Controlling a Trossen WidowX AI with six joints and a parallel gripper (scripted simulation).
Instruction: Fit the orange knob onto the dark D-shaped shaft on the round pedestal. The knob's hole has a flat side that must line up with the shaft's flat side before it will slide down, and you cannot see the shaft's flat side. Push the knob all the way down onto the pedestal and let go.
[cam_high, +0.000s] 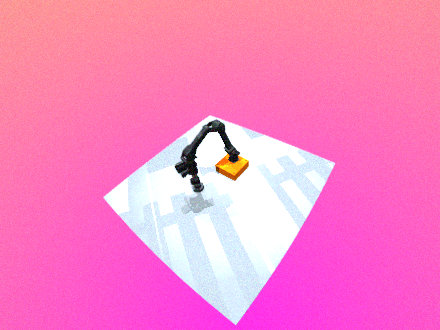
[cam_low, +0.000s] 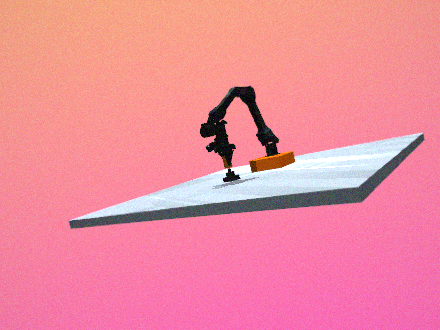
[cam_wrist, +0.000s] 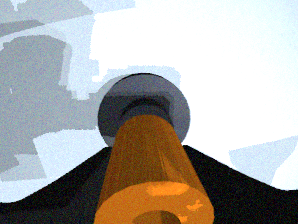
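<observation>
My gripper tip is 2 cm below the orange knob. Also, from my gripper tip: pedestal 4 cm below.
</observation>
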